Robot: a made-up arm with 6 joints. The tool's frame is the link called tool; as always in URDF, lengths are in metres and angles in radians. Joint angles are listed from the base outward. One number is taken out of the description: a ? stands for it. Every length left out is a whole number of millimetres.
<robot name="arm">
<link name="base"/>
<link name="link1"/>
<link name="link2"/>
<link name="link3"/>
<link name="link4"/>
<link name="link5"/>
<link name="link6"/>
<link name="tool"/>
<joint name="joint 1" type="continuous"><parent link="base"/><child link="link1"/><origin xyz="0.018 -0.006 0.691" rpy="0 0 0"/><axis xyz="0 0 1"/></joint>
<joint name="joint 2" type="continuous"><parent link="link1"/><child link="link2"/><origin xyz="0.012 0.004 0" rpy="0 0 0"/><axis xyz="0 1 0"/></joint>
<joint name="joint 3" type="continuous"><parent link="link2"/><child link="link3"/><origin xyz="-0.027 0 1.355" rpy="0 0 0"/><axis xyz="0 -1 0"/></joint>
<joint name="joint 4" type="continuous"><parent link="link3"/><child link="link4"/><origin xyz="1.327 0 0.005" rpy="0 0 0"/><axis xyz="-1 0 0"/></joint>
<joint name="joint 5" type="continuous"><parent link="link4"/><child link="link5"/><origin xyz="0 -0.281 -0.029" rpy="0 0 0"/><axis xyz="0 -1 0"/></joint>
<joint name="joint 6" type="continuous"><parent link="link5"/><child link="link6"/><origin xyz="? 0 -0.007" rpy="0 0 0"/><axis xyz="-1 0 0"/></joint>
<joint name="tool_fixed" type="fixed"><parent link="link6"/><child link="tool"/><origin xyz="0 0.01 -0.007" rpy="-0.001 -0.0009 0.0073"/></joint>
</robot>
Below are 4 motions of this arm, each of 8 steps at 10 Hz.
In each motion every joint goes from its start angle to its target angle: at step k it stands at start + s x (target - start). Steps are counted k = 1, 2, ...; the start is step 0. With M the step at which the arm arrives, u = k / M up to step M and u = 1 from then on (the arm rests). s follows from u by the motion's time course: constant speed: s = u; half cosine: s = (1 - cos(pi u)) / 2; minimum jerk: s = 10 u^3 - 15 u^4 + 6 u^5.
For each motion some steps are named. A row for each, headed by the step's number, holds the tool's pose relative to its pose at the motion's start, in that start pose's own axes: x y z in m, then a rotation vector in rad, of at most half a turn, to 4 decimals.
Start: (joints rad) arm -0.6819 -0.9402 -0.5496 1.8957 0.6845 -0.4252
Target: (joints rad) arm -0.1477 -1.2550 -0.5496 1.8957 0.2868 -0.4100
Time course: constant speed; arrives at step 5
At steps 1, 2, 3, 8:
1: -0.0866 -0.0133 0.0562 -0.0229 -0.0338 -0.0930
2: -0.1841 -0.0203 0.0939 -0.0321 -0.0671 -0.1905
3: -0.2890 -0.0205 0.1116 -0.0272 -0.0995 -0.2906
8: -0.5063 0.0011 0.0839 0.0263 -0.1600 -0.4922

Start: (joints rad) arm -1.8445 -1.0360 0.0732 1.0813 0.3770 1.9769
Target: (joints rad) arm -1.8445 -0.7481 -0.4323 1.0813 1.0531 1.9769
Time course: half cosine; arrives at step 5
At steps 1, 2, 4, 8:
1: 0.0311 0.0211 0.1112 0.0262 -0.0451 -0.0509
2: 0.0761 0.0642 0.4038 0.1133 -0.1554 -0.1795
4: -0.0043 0.0960 1.0202 0.3958 -0.3527 -0.4274
8: -0.0405 0.0928 1.1143 0.4547 -0.3784 -0.4621

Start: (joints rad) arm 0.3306 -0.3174 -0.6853 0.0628 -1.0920 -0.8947
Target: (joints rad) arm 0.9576 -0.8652 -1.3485 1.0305 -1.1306 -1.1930
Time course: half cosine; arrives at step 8
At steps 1, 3, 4, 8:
1: 0.0025 -0.0035 -0.0258 -0.0297 -0.0208 -0.0218
3: 0.0369 -0.0424 -0.1981 -0.2424 -0.1915 -0.1518
4: 0.0799 -0.0823 -0.3085 -0.3926 -0.3344 -0.2146
8: 0.2705 -0.2219 -0.5552 -0.7751 -0.7721 -0.2477

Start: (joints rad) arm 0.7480 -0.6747 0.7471 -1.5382 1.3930 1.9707
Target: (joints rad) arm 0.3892 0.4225 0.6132 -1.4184 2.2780 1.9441
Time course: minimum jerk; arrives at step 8
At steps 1, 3, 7, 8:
1: -0.0002 0.0273 -0.0345 -0.0204 0.0020 -0.0149
3: 0.0420 0.3582 -0.6513 -0.3402 0.0017 -0.2768
7: 0.4655 0.1045 -2.4192 -1.1078 -0.3035 -1.0869
8: 0.4763 0.0800 -2.4529 -1.1232 -0.3155 -1.1049

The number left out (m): 0.03
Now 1 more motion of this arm.
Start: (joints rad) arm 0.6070 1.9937 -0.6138 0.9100 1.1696 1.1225
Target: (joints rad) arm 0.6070 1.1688 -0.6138 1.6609 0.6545 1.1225
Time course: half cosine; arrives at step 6
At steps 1, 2, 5, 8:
1: -0.0009 -0.0815 0.0139 -0.0612 -0.0240 0.0136
2: -0.0198 -0.2998 0.0720 -0.2400 -0.0710 0.0541
5: -0.2821 -0.9604 0.5180 -0.9957 0.0167 0.2184
8: -0.3209 -1.0049 0.5769 -1.0722 0.0488 0.2333

